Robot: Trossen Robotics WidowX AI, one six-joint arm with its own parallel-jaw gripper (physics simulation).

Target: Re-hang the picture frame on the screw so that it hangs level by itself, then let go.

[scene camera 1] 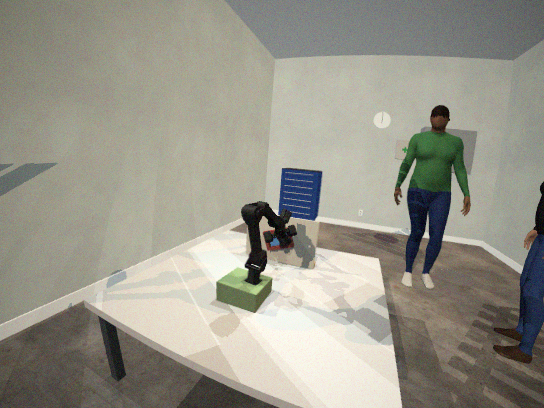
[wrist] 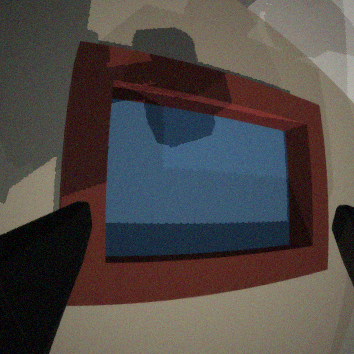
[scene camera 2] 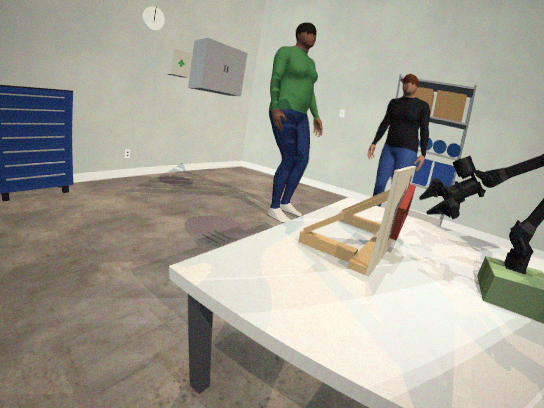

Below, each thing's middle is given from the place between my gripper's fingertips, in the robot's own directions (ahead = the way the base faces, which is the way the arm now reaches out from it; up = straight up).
Scene:
My hand is 80 mm short of the upright beige board (scene camera 1: 303,253), 40 mm to the right of it and 40 mm above it. The rest, counted from my hand: wooden stand (scene camera 2: 359,260): 210 mm ahead, 50 mm to the left, 80 mm below.

